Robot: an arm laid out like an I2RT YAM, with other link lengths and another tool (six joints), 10 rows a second.
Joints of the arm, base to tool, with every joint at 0 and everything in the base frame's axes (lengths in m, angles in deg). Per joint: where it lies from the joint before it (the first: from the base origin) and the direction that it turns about. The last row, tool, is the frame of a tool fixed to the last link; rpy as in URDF.
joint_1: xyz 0.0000 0.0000 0.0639 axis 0 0 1
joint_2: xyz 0.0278 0.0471 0.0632 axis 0 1 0
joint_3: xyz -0.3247 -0.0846 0.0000 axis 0 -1 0
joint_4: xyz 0.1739 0.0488 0.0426 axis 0 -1 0
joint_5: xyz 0.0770 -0.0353 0.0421 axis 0 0 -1
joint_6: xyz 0.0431 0.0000 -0.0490 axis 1 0 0
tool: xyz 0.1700 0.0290 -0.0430 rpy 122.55 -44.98 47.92
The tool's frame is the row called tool.
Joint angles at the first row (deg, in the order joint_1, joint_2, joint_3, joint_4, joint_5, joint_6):
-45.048 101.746 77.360 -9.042 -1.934 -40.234
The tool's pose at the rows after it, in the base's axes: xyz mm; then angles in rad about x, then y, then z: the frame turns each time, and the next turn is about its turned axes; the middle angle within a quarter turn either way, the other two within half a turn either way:
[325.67 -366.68 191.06 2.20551 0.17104 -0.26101]
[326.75 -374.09 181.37 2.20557 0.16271 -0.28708]
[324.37 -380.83 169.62 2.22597 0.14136 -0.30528]
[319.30 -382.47 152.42 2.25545 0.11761 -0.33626]
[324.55 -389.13 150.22 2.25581 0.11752 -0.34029]
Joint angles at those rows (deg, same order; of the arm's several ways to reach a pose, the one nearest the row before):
-45.604 104.453 78.463 -8.557 -2.029 -42.185
-45.954 106.336 79.104 -8.217 -2.015 -43.670
-46.636 108.359 80.457 -9.374 -2.022 -44.207
-47.108 110.148 80.511 -10.253 -2.021 -45.008
-47.198 111.765 82.615 -10.867 -2.110 -45.261

